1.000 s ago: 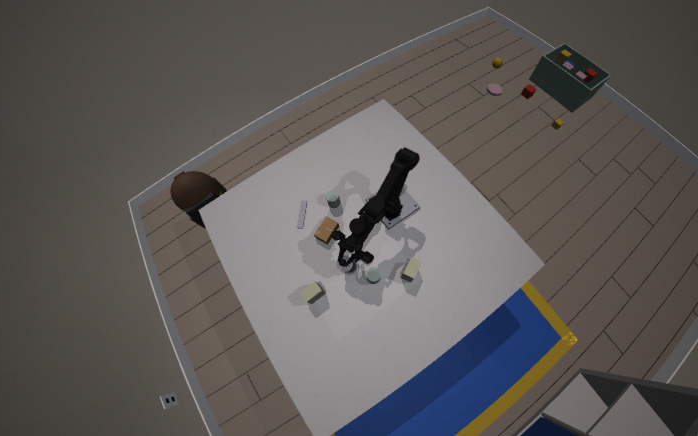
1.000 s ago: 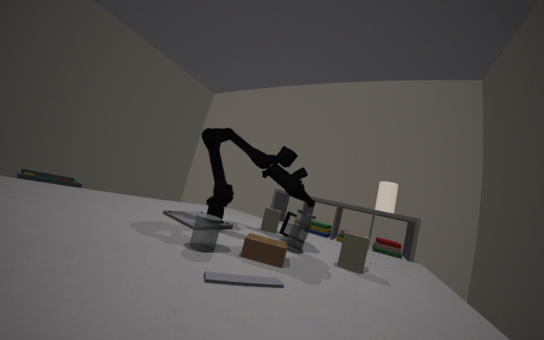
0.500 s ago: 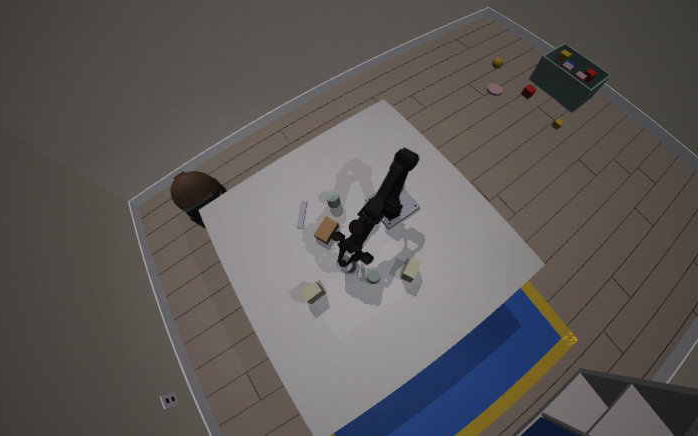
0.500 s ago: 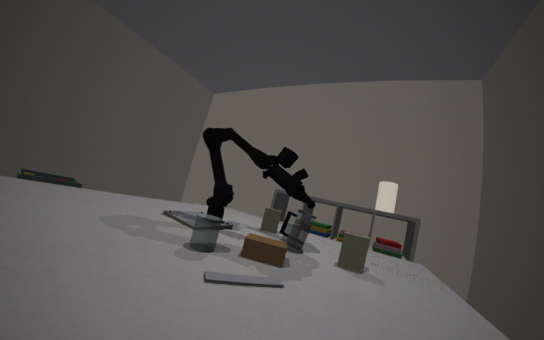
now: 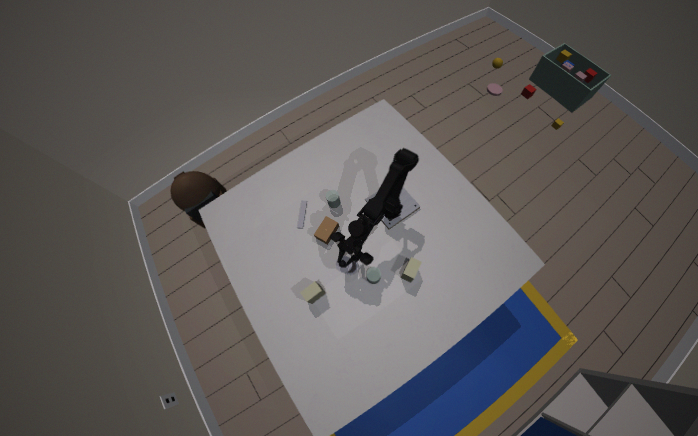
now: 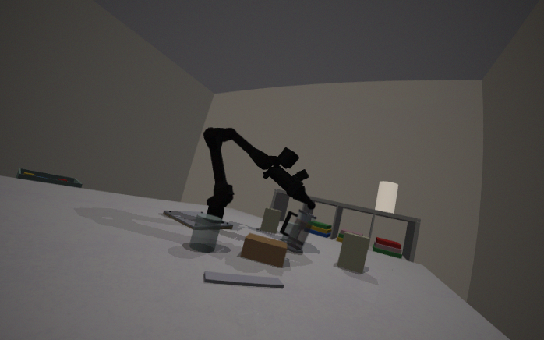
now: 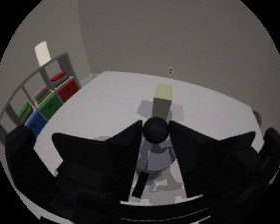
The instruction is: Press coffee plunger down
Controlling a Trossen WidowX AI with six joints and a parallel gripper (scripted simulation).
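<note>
Now: gripper tip 80 mm above the coffee press, 40 mm past it and 10 mm to the left of it.
</note>
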